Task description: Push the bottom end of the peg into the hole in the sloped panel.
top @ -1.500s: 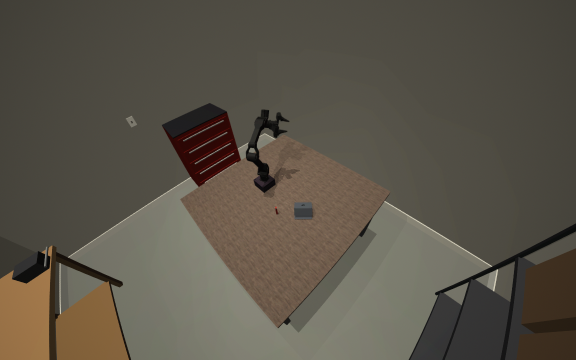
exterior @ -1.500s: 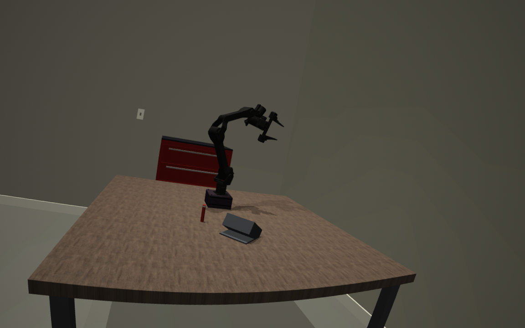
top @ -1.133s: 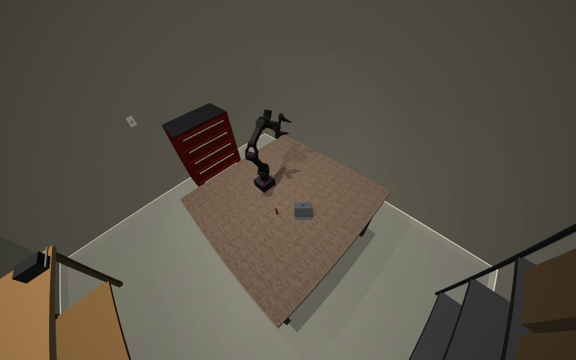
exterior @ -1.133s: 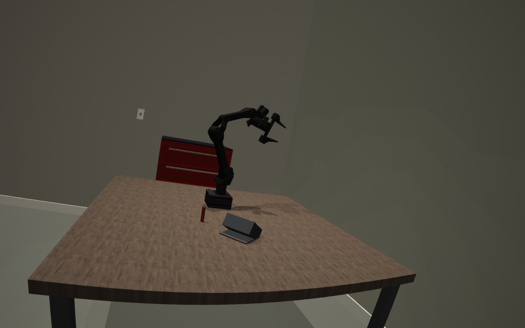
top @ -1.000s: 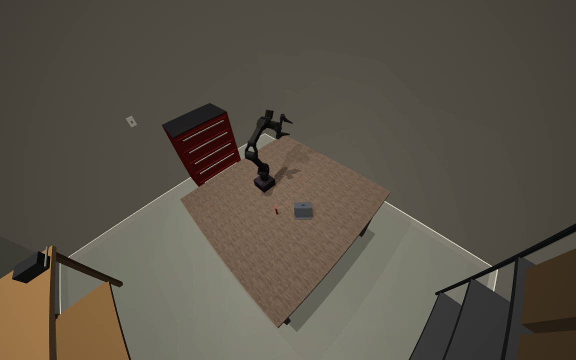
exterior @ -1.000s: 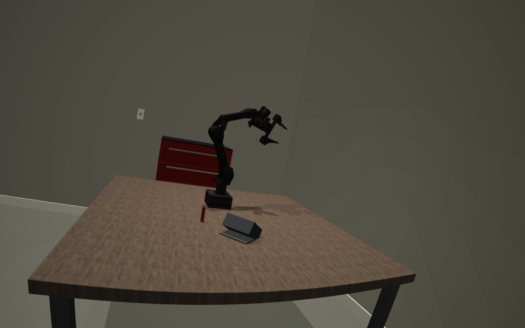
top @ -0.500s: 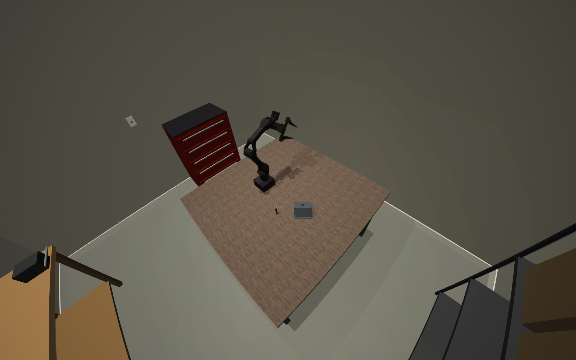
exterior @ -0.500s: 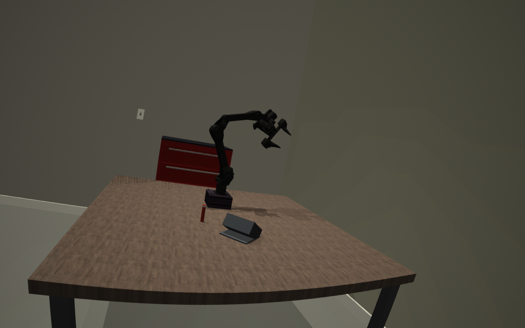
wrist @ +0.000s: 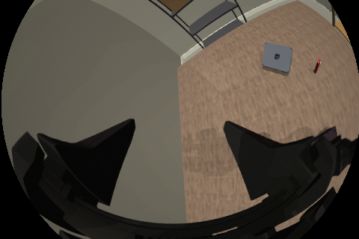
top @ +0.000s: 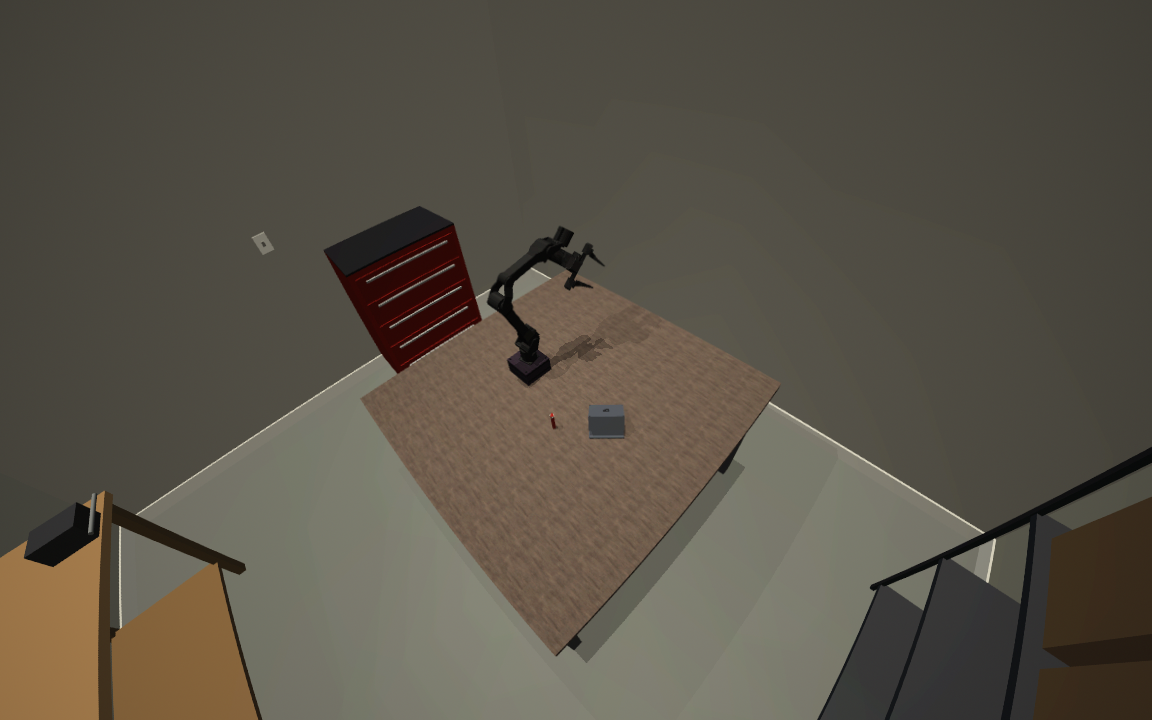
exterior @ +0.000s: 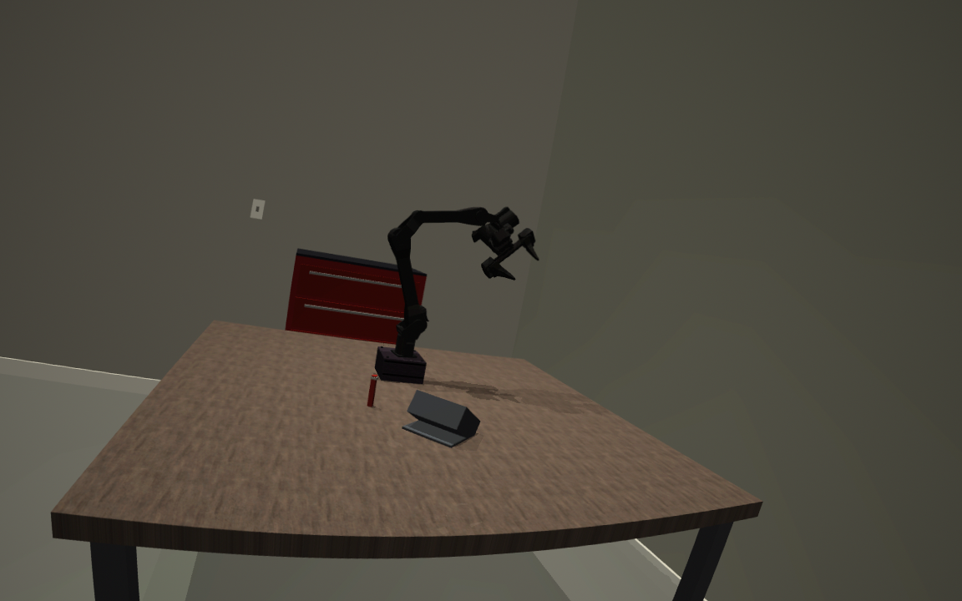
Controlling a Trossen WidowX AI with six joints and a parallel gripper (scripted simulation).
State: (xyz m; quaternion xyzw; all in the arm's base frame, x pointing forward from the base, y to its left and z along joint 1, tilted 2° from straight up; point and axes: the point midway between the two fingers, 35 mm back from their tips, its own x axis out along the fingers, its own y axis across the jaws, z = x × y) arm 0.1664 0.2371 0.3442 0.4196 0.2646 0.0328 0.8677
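The red peg lies 440 mm to the right of my gripper tip, 340 mm below it and 60 mm ahead of it. From my gripper tip the other things lie so: grey sloped panel: 360 mm below, 320 mm to the right, 220 mm ahead.
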